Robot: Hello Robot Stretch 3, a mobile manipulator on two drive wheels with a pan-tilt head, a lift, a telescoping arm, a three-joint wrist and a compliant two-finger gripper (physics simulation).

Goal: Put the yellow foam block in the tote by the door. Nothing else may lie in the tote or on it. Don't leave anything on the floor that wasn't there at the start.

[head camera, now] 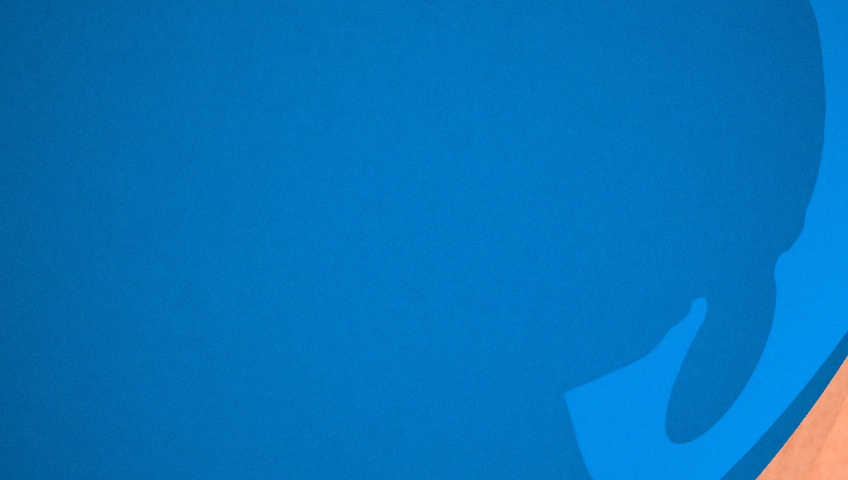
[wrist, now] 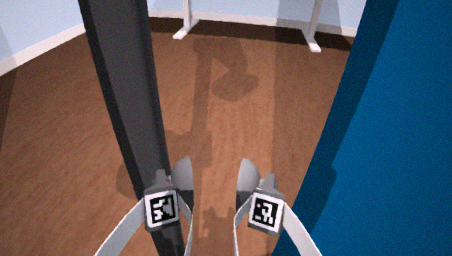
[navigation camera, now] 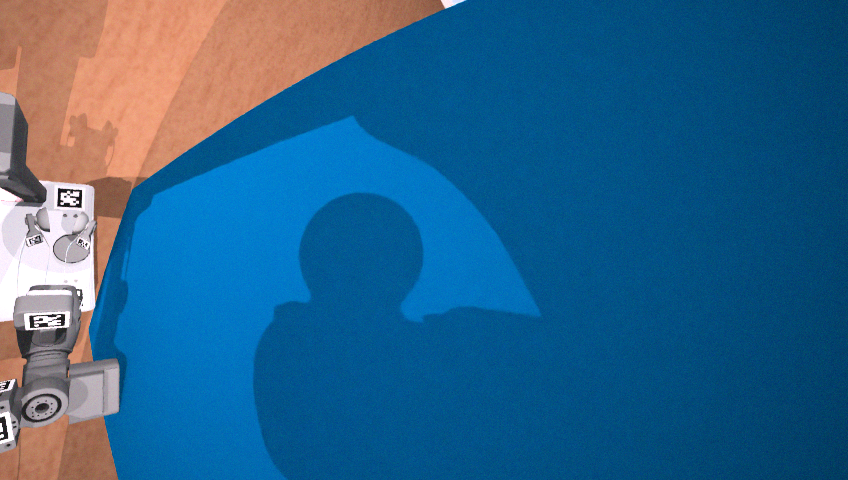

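Seen in the pictures: gripper, fingertip midpoint: (navigation camera: 64, 211); robot's base, origin of the base link: (navigation camera: 71, 246).
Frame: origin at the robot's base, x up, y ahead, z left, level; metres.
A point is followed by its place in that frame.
My gripper (wrist: 215, 176) @[x 0.545, y -0.001, z 0.080 m] (navigation camera: 60, 220) @[x 0.545, y -0.001, z 0.080 m] is open, with a gap between its two rounded fingertips and brown floor showing through it in the wrist view. In the navigation camera view it is at the left edge, over the white robot base (navigation camera: 11, 261) @[x 0.160, y -0.106, z -0.028 m]. The yellow foam block, the tote and the door do not show in the head, navigation or wrist view.
A large blue panel (head camera: 357, 208) @[x 1.266, y 0.099, z -0.004 m] (navigation camera: 654, 237) @[x 1.257, y 0.114, z 0.052 m] (wrist: 410, 130) fills most of the head and navigation views and stands close on the right in the wrist view. A dark post (wrist: 125, 90) is at the left. White legs (wrist: 187, 17) (wrist: 314, 30) stand by the far wall (wrist: 240, 7).
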